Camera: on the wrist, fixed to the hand. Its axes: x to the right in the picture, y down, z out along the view.
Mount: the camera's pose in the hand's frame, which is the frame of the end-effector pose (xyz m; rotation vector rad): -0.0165 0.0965 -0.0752 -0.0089 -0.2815 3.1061
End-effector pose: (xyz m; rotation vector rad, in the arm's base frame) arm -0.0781 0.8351 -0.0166 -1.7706 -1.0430 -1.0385
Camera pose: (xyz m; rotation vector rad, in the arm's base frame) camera -0.0131 0.7310 -0.0293 -1.1728 1.6866 1.1853
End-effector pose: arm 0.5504 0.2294 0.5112 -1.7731 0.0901 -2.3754
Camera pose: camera 0.4931 0.1332 0.4591 -0.1050 1.2624 0.2841
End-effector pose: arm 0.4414 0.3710 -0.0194 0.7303 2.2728 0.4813
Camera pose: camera 0.4331 0.4255 0.0910 -2.6325 0.8922 -0.9562
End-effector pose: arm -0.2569 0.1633 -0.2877 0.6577 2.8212 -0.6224
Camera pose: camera -0.2040 0.2684 -0.2505 2.4683 -0.5769 0.1841
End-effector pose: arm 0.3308 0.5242 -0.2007 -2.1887 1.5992 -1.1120
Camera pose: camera 0.2078 0.5203 -0.2106 1.2452 1.8452 0.4241
